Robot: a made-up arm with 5 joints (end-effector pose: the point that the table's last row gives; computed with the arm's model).
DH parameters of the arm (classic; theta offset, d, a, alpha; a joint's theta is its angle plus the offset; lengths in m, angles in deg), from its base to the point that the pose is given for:
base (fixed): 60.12 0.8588 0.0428 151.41
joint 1: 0 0.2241 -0.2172 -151.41
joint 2: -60.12 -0.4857 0.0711 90
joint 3: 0 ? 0.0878 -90
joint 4: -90 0.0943 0.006 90
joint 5: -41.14 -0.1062 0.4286 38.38
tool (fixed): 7.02 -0.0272 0 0
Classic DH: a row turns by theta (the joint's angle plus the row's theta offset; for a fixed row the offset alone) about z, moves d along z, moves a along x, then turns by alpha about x.
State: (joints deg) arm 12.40 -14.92 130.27 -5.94 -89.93
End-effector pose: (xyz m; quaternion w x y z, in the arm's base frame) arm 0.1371 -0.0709 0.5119 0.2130 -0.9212 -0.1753 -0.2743
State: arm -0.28 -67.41 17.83 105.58 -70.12
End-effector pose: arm 0.0375 -0.2964 -0.1424 0.0394 0.6658 -0.0451 -0.7437
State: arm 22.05 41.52 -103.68 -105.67 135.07
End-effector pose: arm 0.6286 -0.0628 0.0059 0.8163 -0.5203 -0.0070 0.2509
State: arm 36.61 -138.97 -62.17 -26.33 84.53
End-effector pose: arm -0.5057 0.3169 0.2208 0.1579 0.3430 0.0673 0.9235
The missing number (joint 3, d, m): 0.0927
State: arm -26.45 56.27 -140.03 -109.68 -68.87
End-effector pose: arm 0.2734 -0.5915 0.4150 0.4740 0.4796 -0.7375 0.0375
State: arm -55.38 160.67 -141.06 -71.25 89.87
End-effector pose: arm -0.3744 -0.4792 0.0893 0.2326 -0.0120 0.1403 -0.9623
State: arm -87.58 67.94 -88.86 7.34 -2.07
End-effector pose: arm 0.6734 -0.3422 0.0428 0.9857 -0.0432 0.0653 0.1495
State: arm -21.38 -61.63 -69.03 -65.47 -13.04
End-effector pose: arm -0.3146 -0.4054 0.2725 0.0334 0.3157 0.7813 0.5374
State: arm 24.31 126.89 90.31 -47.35 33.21
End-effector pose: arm 0.4814 0.0880 0.0839 0.3094 -0.8626 -0.0432 0.3980
